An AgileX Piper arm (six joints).
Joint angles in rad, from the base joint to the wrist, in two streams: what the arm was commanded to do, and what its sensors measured. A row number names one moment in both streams.
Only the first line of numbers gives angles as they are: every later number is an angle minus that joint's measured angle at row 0.
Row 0, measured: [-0.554, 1.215, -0.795, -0.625, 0.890, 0.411]
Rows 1 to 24, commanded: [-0.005, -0.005, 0.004, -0.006, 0.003, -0.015]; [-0.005, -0.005, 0.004, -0.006, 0.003, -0.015]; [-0.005, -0.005, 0.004, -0.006, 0.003, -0.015]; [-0.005, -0.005, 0.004, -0.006, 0.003, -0.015]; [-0.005, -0.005, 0.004, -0.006, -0.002, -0.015]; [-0.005, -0.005, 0.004, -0.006, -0.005, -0.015]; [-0.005, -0.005, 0.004, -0.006, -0.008, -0.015]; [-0.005, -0.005, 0.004, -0.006, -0.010, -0.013]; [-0.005, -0.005, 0.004, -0.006, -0.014, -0.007]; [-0.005, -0.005, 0.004, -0.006, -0.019, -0.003]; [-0.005, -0.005, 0.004, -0.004, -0.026, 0.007]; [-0.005, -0.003, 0.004, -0.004, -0.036, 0.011]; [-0.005, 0.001, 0.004, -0.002, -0.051, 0.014]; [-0.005, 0.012, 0.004, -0.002, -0.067, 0.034]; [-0.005, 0.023, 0.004, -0.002, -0.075, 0.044]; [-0.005, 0.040, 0.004, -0.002, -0.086, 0.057]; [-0.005, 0.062, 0.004, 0.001, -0.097, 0.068]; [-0.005, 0.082, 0.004, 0.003, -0.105, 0.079]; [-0.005, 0.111, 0.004, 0.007, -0.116, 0.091]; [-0.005, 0.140, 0.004, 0.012, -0.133, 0.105]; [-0.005, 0.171, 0.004, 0.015, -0.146, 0.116]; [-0.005, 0.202, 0.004, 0.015, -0.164, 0.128]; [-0.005, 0.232, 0.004, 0.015, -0.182, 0.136]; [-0.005, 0.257, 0.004, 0.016, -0.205, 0.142]
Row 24, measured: [0.000, 0.161, 0.000, 0.007, -0.130, 0.101]
